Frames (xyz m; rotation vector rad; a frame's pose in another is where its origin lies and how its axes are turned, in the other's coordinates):
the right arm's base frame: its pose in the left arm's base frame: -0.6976 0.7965 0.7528 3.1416 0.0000 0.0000
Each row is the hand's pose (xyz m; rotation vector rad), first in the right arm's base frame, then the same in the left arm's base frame.
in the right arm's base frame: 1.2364 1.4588 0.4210 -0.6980 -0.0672 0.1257
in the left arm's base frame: 0.5388 -0.6623 0.3318 2.4375 -0.1600 -0.0855
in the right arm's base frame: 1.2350 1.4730 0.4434 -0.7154 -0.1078 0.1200
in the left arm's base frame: 0.5374 -0.6765 0.3094 2.4184 -0.1520 -0.1365
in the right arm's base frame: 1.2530 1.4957 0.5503 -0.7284 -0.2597 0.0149
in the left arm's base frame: 0.5554 -0.6992 0.2025 2.3930 -0.0188 -0.3272
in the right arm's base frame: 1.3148 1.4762 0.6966 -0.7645 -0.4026 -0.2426
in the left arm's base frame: 0.6172 -0.6797 0.0562 2.3122 0.3009 -0.4994
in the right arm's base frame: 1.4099 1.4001 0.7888 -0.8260 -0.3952 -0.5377
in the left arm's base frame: 0.7123 -0.6036 -0.0360 2.1877 0.6505 -0.4781
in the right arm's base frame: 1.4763 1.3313 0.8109 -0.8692 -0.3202 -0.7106
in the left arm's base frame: 0.7787 -0.5348 -0.0581 2.1008 0.8446 -0.3806
